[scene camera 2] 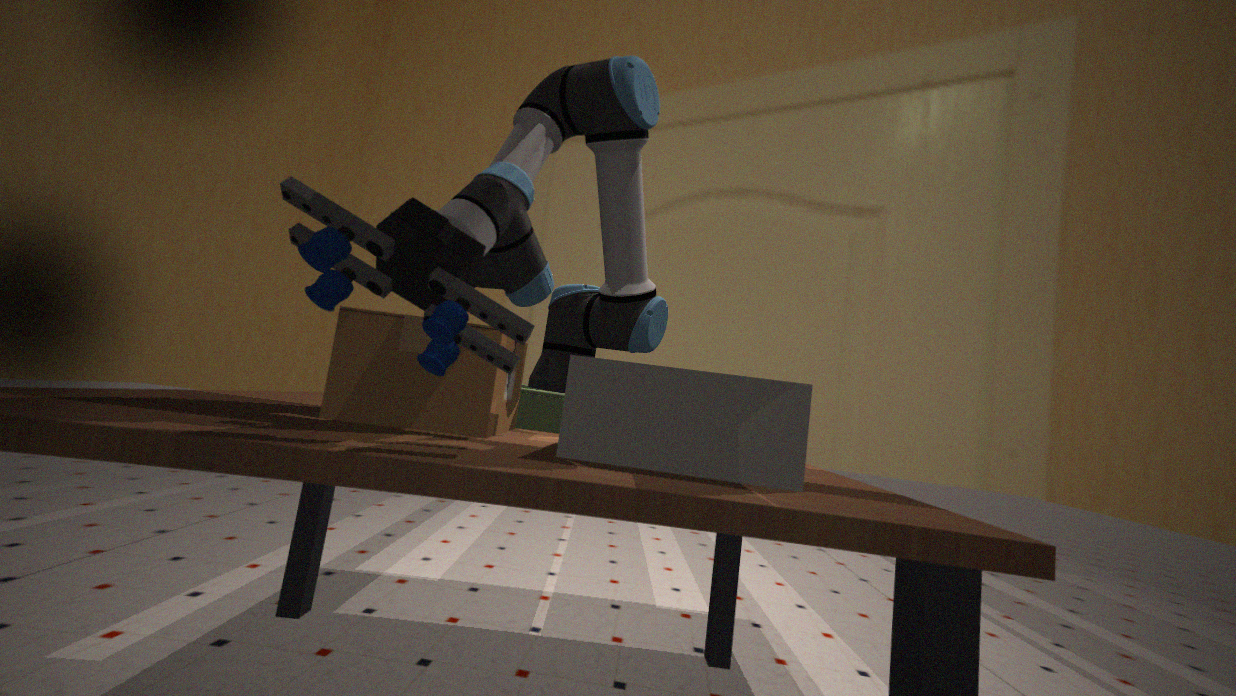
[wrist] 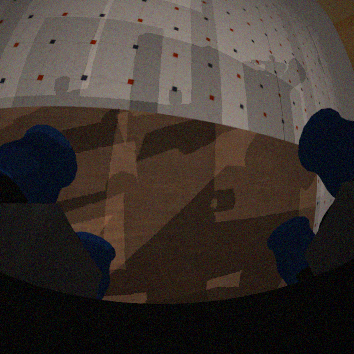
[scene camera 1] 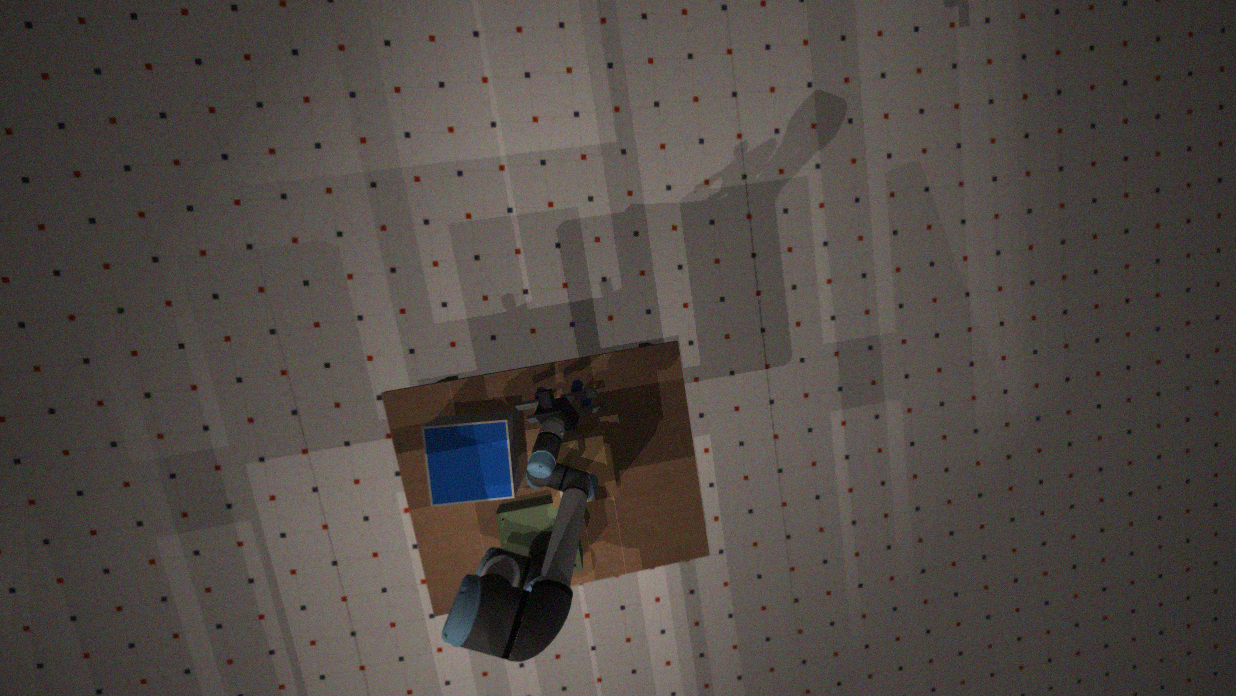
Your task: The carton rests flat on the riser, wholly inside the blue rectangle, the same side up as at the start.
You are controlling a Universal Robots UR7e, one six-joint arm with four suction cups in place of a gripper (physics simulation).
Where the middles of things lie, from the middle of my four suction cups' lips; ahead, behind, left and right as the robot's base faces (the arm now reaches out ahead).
Right now my suction cup is 260 mm past the brown carton (scene camera 1: 587, 448), 60 mm above it and 10 mm to the right of it. Also, from my suction cup: grey riser (scene camera 2: 748, 430): 370 mm to the left, 140 mm behind, 80 mm below.
